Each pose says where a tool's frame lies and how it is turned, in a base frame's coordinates. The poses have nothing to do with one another.
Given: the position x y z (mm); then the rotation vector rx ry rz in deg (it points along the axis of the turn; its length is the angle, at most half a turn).
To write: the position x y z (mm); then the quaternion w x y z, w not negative. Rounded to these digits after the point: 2 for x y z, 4 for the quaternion.
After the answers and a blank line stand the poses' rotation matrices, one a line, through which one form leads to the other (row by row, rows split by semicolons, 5 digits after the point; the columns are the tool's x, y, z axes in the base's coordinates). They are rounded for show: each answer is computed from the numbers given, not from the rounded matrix.
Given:
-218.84, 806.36, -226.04, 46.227, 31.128, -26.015
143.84, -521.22, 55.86, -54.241, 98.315, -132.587
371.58, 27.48, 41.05, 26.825, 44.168, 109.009
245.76, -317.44, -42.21, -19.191, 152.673, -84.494
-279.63, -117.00, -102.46, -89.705, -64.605, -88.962
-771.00, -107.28, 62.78, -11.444, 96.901, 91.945
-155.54, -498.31, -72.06, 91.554, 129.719, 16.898
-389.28, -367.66, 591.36, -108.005, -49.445, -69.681
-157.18, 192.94, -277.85, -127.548, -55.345, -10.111
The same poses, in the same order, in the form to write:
-218.84, 806.36, -226.04, 0.8594, 0.3843, 0.2588, -0.2163
143.84, -521.22, 55.86, 0.0546, -0.3117, 0.5650, -0.7620
371.58, 27.48, 41.05, 0.4952, 0.1932, 0.3181, 0.7850
245.76, -317.44, -42.21, 0.0389, -0.1092, 0.8690, -0.4810
-279.63, -117.00, -102.46, 0.3264, -0.5976, -0.4304, -0.5926
-771.00, -107.28, 62.78, 0.3902, -0.0786, 0.6655, 0.6314
-155.54, -498.31, -72.06, 0.1765, 0.5644, 0.7997, 0.1042
-389.28, -367.66, 591.36, 0.3607, -0.7315, -0.3349, -0.4719
-157.18, 192.94, -277.85, 0.3469, -0.8581, -0.3724, -0.0680

0.77250 0.57065 0.27856; -0.17283 0.61105 -0.77250; -0.61104 0.54861 0.57066
-0.79970 -0.26911 0.53671; -0.43540 -0.35556 -0.82704; 0.41340 -0.89507 0.16717
-0.43496 -0.65458 0.61834; 0.90037 -0.30725 0.30810; -0.01170 0.69075 0.72300
-0.97311 -0.15249 0.17261; -0.22724 0.51350 -0.82746; 0.03755 -0.84443 -0.53434
-0.07277 0.90118 0.42728; 0.12746 -0.41650 0.90016; 0.98917 0.11997 -0.08455
-0.68318 -0.59735 0.42005; 0.38814 0.19020 0.90176; -0.61856 0.77910 0.10192
-0.30063 0.86588 0.39983; 0.93942 0.34122 -0.03261; -0.16466 0.36581 -0.91601
0.33030 0.83033 0.44883; 0.14946 -0.51553 0.84374; 0.93197 -0.21161 -0.29438
0.71345 0.68626 -0.14159; 0.59186 -0.48203 0.64602; 0.37509 -0.54470 -0.75007

